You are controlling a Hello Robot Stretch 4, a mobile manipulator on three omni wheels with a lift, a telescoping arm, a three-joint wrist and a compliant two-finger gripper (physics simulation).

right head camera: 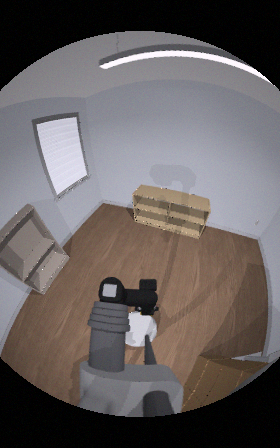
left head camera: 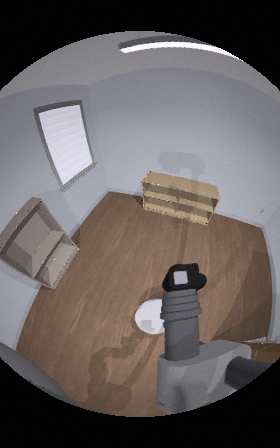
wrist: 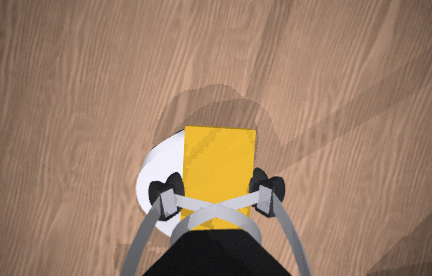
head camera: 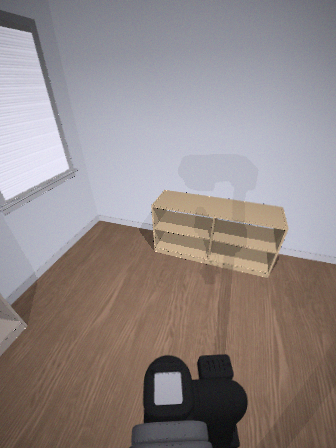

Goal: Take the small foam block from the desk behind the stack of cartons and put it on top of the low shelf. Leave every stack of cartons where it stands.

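Places are measured from the robot's base along level axes (x back, y right, z up), in centimetres.
Pixels of known places: gripper, fingertip midpoint: (wrist: 216,185); robot's base, link origin: (right head camera: 137,327) (left head camera: 153,315).
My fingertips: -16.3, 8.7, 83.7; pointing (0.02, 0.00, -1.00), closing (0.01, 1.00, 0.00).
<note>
Ahead of a thing's pixels: the offset from my fingertips to its top centre, as dx, dy, dz. "spot": to the spot under its first point. Level surfaces: height alone.
The small yellow foam block @[-1.1, +0.2, +2.9] (wrist: 220,160) is between the two dark fingertips of my gripper (wrist: 216,185) in the wrist view. The gripper is shut on it and holds it above the floor. In the head view the dark wrist hides the fingers and block. The low shelf @[dz -25.4] (head camera: 225,206) (left head camera: 181,184) (right head camera: 172,195) is pale wood with two rows of open compartments, stands against the far wall, and is some distance ahead of the gripper. Part of the brown cartons (left head camera: 265,353) (right head camera: 220,380) shows at lower right in the side head views. The desk top cannot be made out.
A taller grey-beige shelf unit @[spot: -33.0, -147.8, -76.5] (left head camera: 57,268) (right head camera: 47,273) stands at the left wall, below and beside the window (head camera: 32,115). A white round disc (left head camera: 148,317) (right head camera: 142,331) (wrist: 157,177) lies low beneath the wrist. Wood floor lies between the arm and the low shelf.
</note>
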